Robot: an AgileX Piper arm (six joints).
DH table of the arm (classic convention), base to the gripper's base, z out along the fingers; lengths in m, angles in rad. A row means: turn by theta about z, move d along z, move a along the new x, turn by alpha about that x. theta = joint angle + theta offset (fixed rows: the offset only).
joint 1: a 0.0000, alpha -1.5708, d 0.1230, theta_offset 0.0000
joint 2: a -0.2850, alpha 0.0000, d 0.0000, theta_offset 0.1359
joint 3: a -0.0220, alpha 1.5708, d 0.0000, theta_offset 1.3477
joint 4: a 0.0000, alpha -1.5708, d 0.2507, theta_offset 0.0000
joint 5: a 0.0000, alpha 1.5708, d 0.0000, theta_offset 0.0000
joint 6: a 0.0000, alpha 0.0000, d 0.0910, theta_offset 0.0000
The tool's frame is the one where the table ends.
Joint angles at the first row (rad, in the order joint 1, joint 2, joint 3, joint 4, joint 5, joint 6):
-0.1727 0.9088 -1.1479 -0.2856 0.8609 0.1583
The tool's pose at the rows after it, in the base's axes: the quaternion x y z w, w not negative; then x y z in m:
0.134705 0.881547 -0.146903 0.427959 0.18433 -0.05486 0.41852
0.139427 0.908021 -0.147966 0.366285 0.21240 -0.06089 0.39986
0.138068 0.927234 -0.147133 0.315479 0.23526 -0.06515 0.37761
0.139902 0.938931 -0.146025 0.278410 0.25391 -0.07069 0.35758
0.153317 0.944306 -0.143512 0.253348 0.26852 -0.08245 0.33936
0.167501 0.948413 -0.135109 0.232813 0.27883 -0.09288 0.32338
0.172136 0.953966 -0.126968 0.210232 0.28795 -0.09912 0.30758
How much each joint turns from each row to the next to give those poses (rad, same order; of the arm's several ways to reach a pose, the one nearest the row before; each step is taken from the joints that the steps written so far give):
0.0000 0.1123 -0.0570 -0.0217 0.0881 0.0322
0.0000 0.1127 -0.0248 -0.0048 0.0493 0.0070
0.0000 0.0921 -0.0003 0.0000 0.0179 0.0016
-0.0093 0.0794 0.0000 0.0021 -0.0018 0.0023
-0.0360 0.0698 0.0000 0.0111 -0.0222 0.0000
-0.0338 0.0566 0.0000 0.0235 -0.0180 -0.0043
-0.0175 0.0527 0.0000 0.0195 -0.0083 -0.0101

